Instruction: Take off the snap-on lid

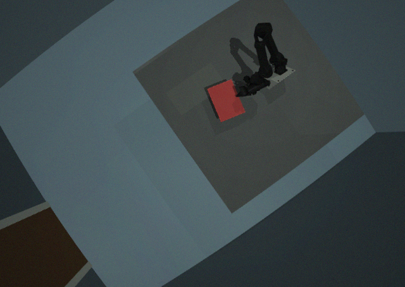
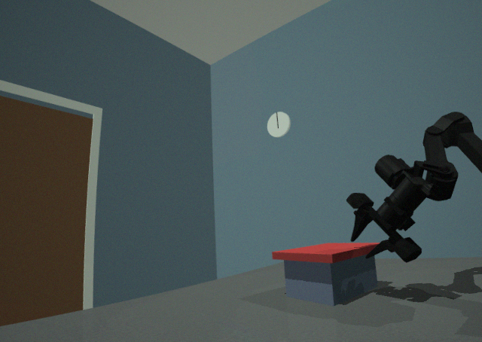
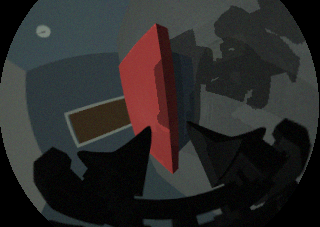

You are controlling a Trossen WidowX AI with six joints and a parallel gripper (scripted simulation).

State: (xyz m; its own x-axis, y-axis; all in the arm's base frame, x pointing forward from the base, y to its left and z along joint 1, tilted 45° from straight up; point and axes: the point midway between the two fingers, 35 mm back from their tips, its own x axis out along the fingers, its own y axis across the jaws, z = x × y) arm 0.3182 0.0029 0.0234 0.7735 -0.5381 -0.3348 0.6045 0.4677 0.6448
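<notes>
The lid lies 8 cm ahead of my gripper tip and 2 cm to the right of it. Also, from my gripper tip: blue-grey storage box 8 cm ahead, 2 cm to the right, 5 cm below.
</notes>
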